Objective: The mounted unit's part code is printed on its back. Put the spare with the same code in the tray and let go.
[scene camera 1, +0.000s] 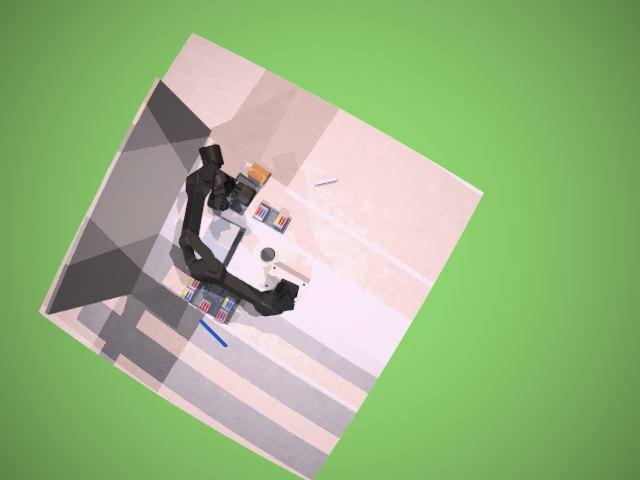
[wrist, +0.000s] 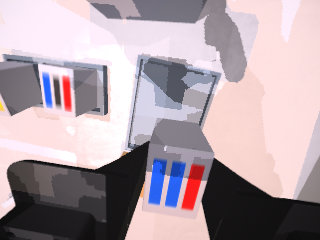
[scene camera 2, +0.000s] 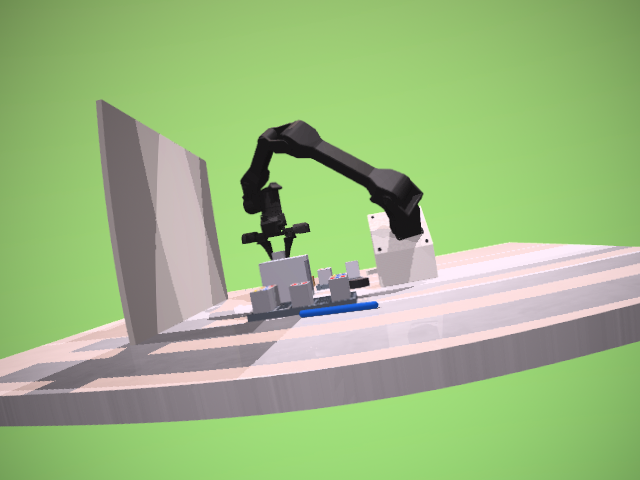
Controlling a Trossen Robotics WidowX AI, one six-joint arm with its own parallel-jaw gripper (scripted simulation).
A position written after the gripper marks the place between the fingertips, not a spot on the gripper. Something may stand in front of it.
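The gripper [scene camera 2: 281,264] [scene camera 1: 234,188] [wrist: 173,149] is carrying a grey spare block. There's also a grey panel [scene camera 2: 167,259] [scene camera 1: 142,183], plus a grey mounted unit [scene camera 2: 284,272] [scene camera 1: 223,236], and a grey-rimmed tray [wrist: 162,89] as well.
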